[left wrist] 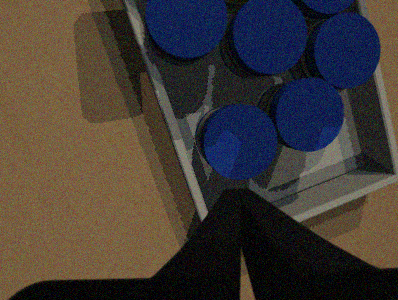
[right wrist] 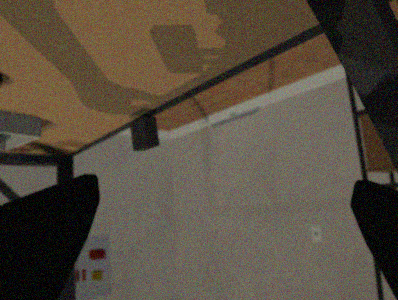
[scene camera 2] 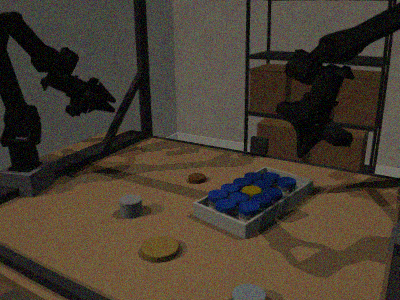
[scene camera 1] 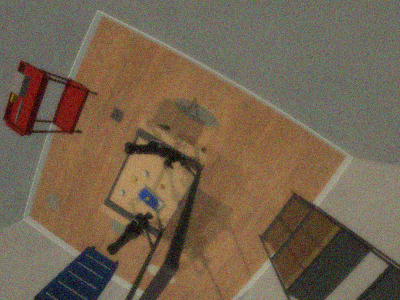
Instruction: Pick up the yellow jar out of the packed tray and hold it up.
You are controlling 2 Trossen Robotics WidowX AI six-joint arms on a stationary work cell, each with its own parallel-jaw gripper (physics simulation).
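Seen in the pictures: left gripper, fingertip midpoint: (left wrist: 236, 200) (scene camera 2: 299, 157) (scene camera 1: 148, 211); right gripper, fingertip midpoint: (right wrist: 226, 190) (scene camera 2: 115, 106) (scene camera 1: 177, 167); left arm's base, origin of the base link: (scene camera 1: 134, 223); right arm's base, origin of the base link: (scene camera 2: 25, 166) (scene camera 1: 155, 145).
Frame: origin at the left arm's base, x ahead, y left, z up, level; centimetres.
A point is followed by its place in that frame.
The yellow jar (scene camera 1: 147, 199) {z 0.1, x 34.1, y 7.9 cm} (scene camera 2: 251, 190) {z 0.1, x 34.7, y 8.8 cm} stands upright in the pale tray (scene camera 2: 220, 220) {z -2.5, x 34.1, y 19.9 cm} (left wrist: 180, 152) {z -1.0, x 28.3, y -0.7 cm}, with blue-lidded jars (scene camera 2: 249, 208) (left wrist: 240, 141) packed around it. The yellow jar does not show in the left wrist view. My left gripper (scene camera 1: 147, 216) {z 6.3, x 29.3, y -1.8 cm} (scene camera 2: 302, 154) {z 6.3, x 29.3, y -1.8 cm} (left wrist: 236, 200) {z 6.3, x 29.3, y -1.8 cm} is shut and empty. It hangs above the tray's far right end in scene camera 2, and its tips appear just below a blue lid in the left wrist view. My right gripper (scene camera 1: 170, 163) (scene camera 2: 114, 104) {z 11.3, x 86.9, y 8.4 cm} (right wrist: 226, 190) {z 11.3, x 86.9, y 8.4 cm} is open and empty, raised well away from the tray.
On the table are a grey cylinder (scene camera 2: 131, 206) {z -1.4, x 50.7, y 29.8 cm}, a flat yellow disc (scene camera 2: 160, 248) {z -3.2, x 36.2, y 34.1 cm}, a small brown disc (scene camera 2: 197, 178) {z -3.2, x 53.4, y 6.9 cm} and a pale round piece (scene camera 2: 248, 292) {z -2.0, x 16.3, y 33.7 cm}. A dark frame post (scene camera 2: 143, 65) {z 21.4, x 93.6, y -8.5 cm} rises behind the table. A rack with brown boxes (scene camera 2: 267, 90) stands beyond.
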